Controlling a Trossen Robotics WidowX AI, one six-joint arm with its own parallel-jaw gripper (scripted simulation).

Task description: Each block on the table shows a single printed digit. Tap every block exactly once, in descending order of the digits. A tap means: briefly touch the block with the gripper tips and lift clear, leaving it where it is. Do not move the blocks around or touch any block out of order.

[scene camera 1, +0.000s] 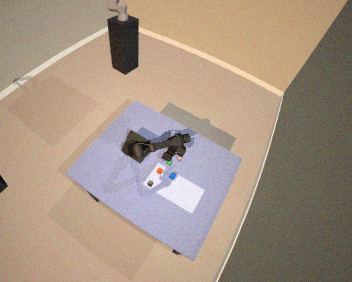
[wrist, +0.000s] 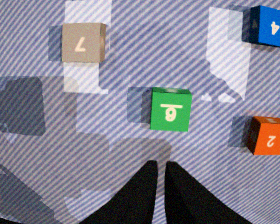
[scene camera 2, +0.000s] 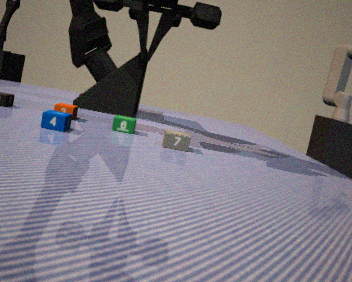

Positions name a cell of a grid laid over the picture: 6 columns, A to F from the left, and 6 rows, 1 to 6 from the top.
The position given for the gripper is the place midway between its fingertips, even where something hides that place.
The gripper (scene camera 2: C2) is shut and holds nothing.
The gripper shows as well in the wrist view (wrist: D5).
